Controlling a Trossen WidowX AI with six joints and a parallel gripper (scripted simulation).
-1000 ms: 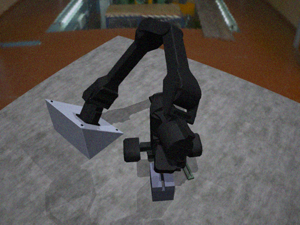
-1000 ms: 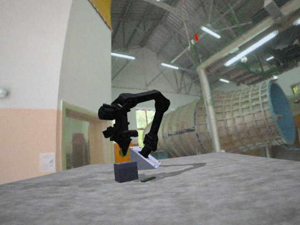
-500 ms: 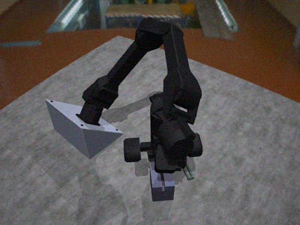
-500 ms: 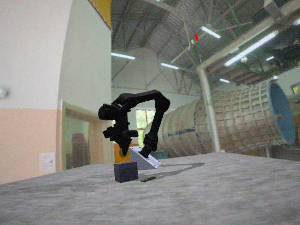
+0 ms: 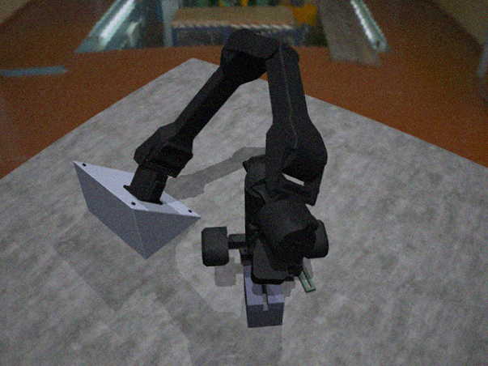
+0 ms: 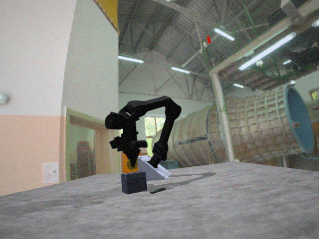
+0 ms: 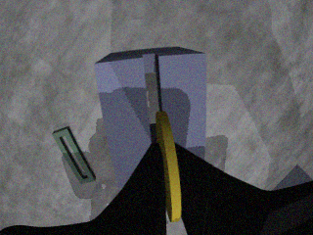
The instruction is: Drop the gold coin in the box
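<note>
Right now my gripper tip is 1 cm below the gold coin.
</note>
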